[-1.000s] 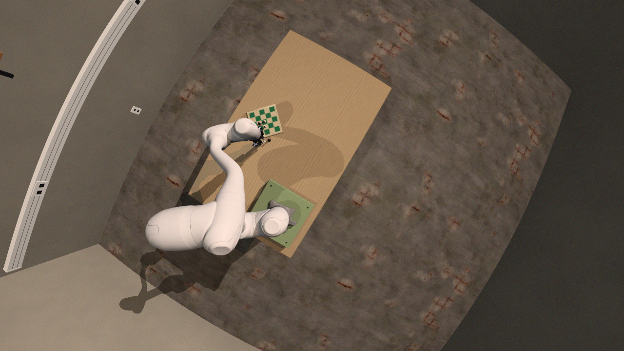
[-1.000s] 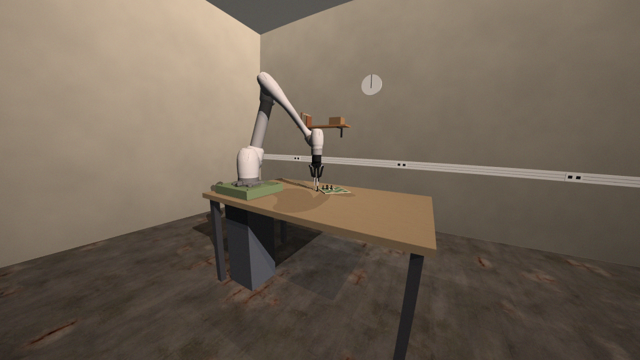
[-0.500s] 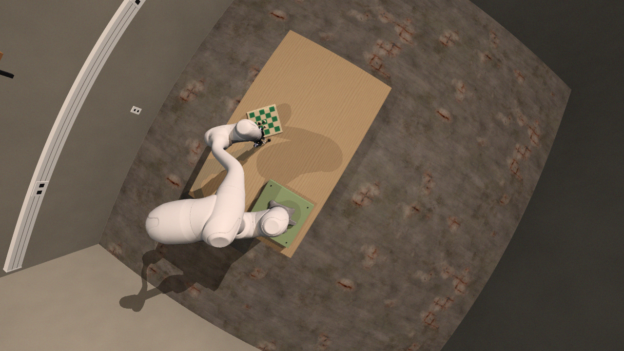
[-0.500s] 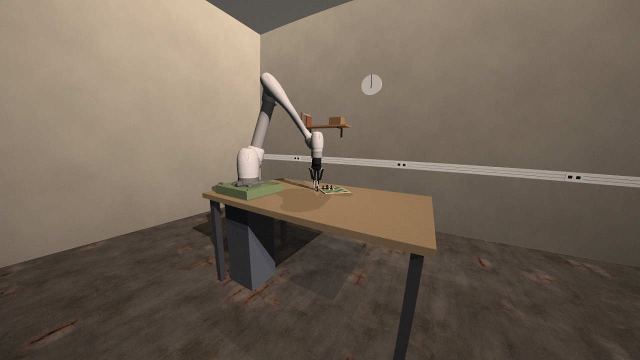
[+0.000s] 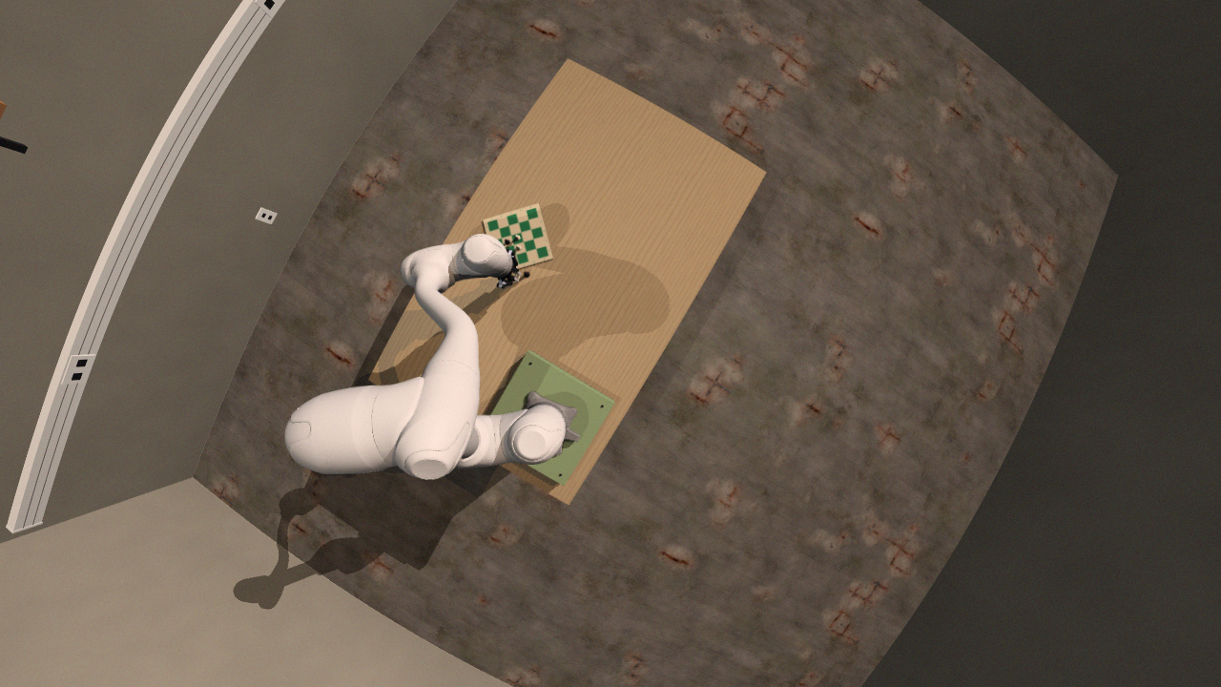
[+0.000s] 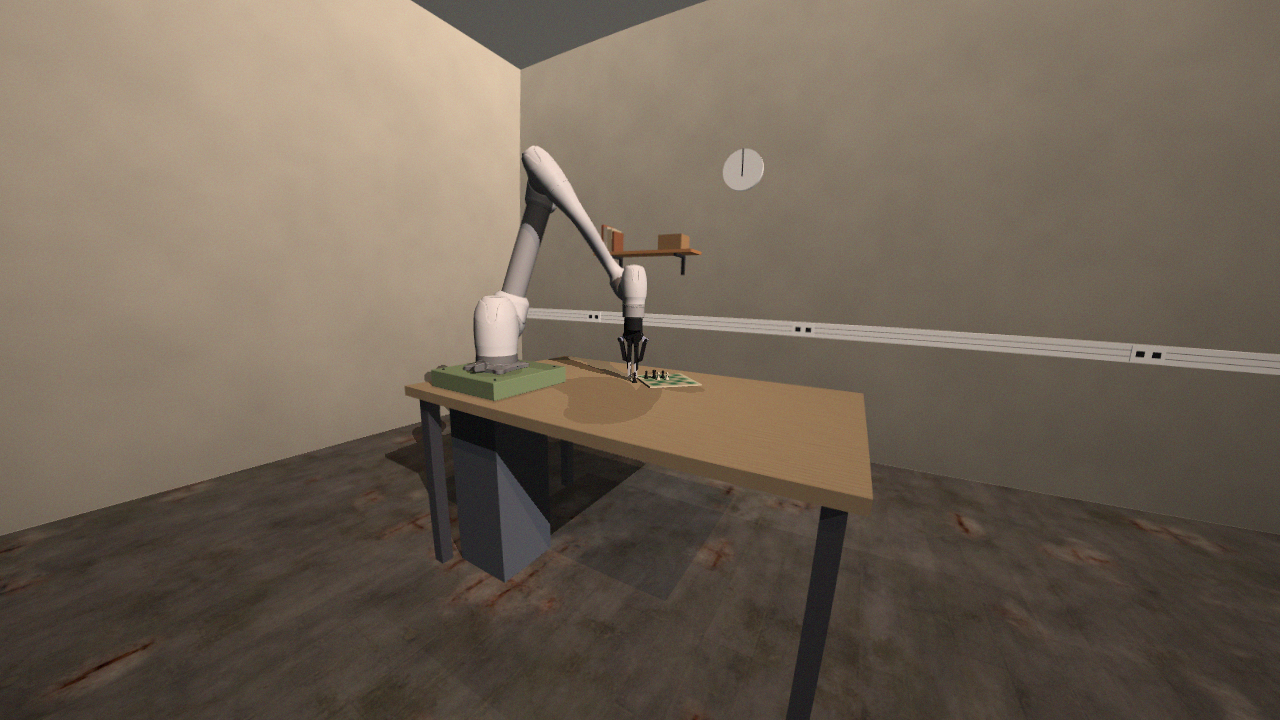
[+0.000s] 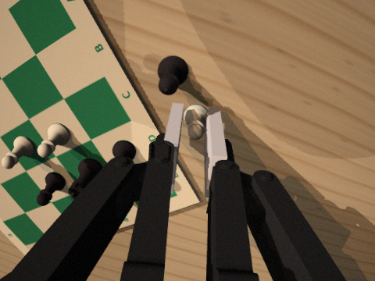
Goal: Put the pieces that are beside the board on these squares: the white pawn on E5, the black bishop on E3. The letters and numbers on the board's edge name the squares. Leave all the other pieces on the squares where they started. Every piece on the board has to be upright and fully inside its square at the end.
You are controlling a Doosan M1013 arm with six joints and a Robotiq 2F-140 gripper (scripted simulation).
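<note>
The chessboard is 130 mm ahead of my hand, 50 mm to the left of it and 40 mm below it.
</note>
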